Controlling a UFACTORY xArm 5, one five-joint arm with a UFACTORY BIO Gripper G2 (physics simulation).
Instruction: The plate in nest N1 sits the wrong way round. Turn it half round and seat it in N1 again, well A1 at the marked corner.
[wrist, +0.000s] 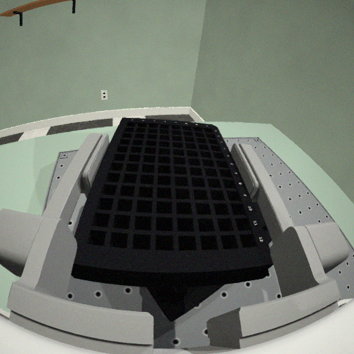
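The black plate (170, 260), a deep grid of square wells, fills the middle of the wrist view, with its near edge toward the camera. Small pale marks run along its far edge and down its right edge; the nearest right ones read 10, 11 and 12. My gripper (171, 166) is shut on the plate, one grey finger pad along each long side. The plate appears raised above the perforated board. Nest N1 and its marked corner cannot be made out. The well A1 label is too small to read.
A grey perforated board (306, 206) lies under and around the plate on a pale green table (22, 170). A dark pointed shape (172, 302) shows below the plate's near edge; whether it is shadow is unclear. Green walls, a wall socket (104, 94) and a brown shelf (37, 6) stand beyond.
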